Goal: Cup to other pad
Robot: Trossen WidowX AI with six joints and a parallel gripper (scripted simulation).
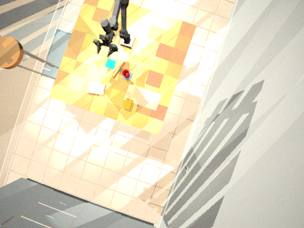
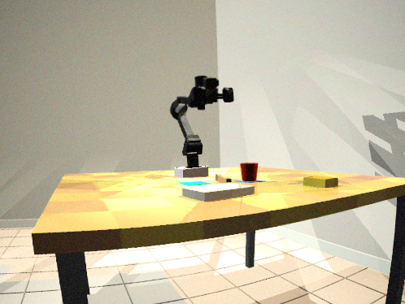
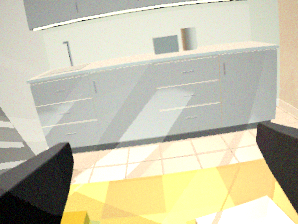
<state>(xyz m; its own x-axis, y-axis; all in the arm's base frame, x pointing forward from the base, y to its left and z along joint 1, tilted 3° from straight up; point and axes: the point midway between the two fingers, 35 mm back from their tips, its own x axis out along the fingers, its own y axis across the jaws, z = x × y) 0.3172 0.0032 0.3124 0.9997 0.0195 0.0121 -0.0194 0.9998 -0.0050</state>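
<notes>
Now: the red cup 320 mm below my gripper tip, 120 mm to the left of it and 10 mm behind it. Round my gripper tip: wooden stick: 360 mm below, 40 mm behind, 10 mm to the left; then light blue pad: 370 mm below, 120 mm to the left, 10 mm behind; then cyan pad: 370 mm below, 100 mm to the right, 70 mm behind.
</notes>
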